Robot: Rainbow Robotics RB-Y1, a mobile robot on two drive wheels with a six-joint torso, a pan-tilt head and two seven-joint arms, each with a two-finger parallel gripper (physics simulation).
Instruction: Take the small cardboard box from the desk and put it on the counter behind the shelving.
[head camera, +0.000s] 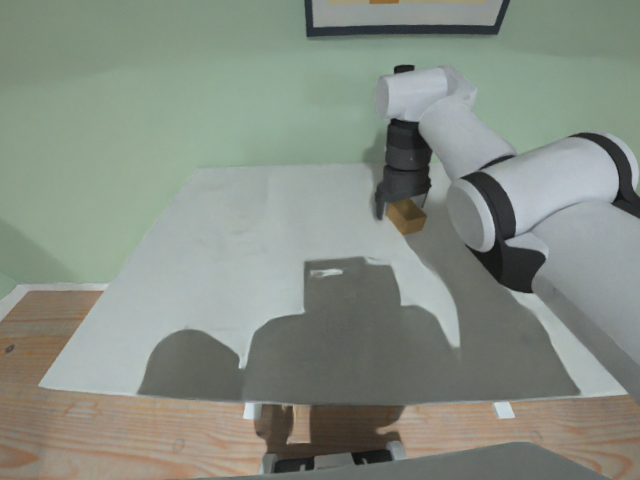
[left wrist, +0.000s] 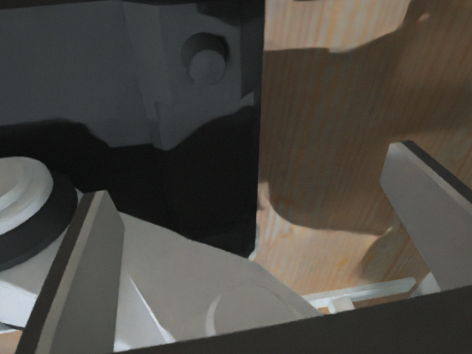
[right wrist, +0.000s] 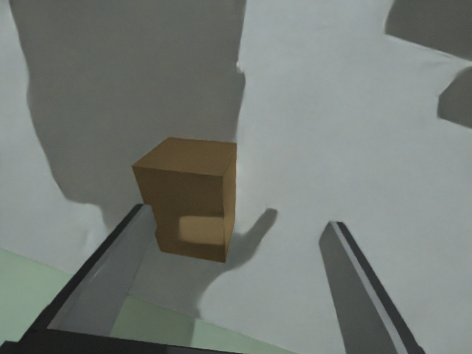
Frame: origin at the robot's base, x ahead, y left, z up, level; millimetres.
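Seen in the pictures: left gripper, between the fingertips: [left wrist: 252, 185]; right gripper, between the fingertips: [head camera: 399, 212] [right wrist: 237, 223].
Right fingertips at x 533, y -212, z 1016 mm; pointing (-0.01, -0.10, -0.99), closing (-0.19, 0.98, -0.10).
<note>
A point is followed by its place in that frame.
The small cardboard box [head camera: 409, 225] @[x 518, y -240, z 983 mm] [right wrist: 186, 192] @[x 536, y -249, z 1001 mm] is brown, open-topped and stands on the white desk [head camera: 248, 217] @[x 638, y 193, z 951 mm] [right wrist: 325, 125] @[x 482, y -171, z 951 mm], near the wall. My right gripper [head camera: 402, 211] @[x 533, y -212, z 1016 mm] [right wrist: 237, 223] @[x 533, y -212, z 1016 mm] is open, pointing down just above the desk at the box. In the right wrist view the box lies toward the left finger, whose tip overlaps the box's lower left edge; the right finger stands well apart from it. Nothing is between the fingers. My left gripper [left wrist: 252, 185] @[x -8, y 218, z 461 mm] is open and empty, low beside the robot's own body. The counter and the shelving do not show.
A green wall [head camera: 129, 103] @[x 1018, y 608, z 1194 mm] stands right behind the desk, with a dark-framed picture [head camera: 403, 29] @[x 931, y -290, z 1343 mm] on it. The wooden floor [head camera: 62, 320] @[x 846, y 1813, z 0 mm] [left wrist: 320, 150] @[x 274, y -143, z 0 mm] shows around the desk's near side. The robot's dark base [left wrist: 200, 175] @[x -16, y -5, z 191 mm] is close to the left gripper.
</note>
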